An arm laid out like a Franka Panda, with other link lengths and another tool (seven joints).
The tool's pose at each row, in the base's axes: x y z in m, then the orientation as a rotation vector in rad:
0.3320, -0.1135, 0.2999, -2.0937, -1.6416, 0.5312
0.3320, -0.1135, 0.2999, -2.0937, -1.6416, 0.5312
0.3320, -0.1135, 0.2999, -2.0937, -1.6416, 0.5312
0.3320, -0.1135, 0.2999, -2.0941, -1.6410, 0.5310
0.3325, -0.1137, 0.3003, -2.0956, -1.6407, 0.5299
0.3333, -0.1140, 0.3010, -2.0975, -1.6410, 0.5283
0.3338, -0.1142, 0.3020, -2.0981, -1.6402, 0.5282
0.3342, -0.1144, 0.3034, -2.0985, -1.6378, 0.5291
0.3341, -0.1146, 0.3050, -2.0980, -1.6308, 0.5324
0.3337, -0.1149, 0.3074, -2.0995, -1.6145, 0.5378
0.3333, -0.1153, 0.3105, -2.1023, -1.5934, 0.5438
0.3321, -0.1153, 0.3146, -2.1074, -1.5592, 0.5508
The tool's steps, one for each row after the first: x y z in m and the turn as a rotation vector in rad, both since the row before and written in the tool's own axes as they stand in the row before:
0.0000, 0.0000, 0.0000, 0.0000, 0.0000, 0.0000
0.0000, 0.0000, 0.0000, 0.0000, 0.0000, 0.0000
0.0000, 0.0000, 0.0000, 0.0000, 0.0003, 0.0005
-0.0001, 0.0002, -0.0006, -0.0012, 0.0005, 0.0008
-0.0001, 0.0003, -0.0010, -0.0019, 0.0004, 0.0006
-0.0001, -0.0001, -0.0011, 0.0000, 0.0003, 0.0007
-0.0002, -0.0004, -0.0014, 0.0013, 0.0004, 0.0015
-0.0003, -0.0009, -0.0013, 0.0050, 0.0012, 0.0035
-0.0005, -0.0016, -0.0018, 0.0093, 0.0036, 0.0091
-0.0006, -0.0020, -0.0024, 0.0111, 0.0050, 0.0122
-0.0005, -0.0033, -0.0027, 0.0166, 0.0096, 0.0197

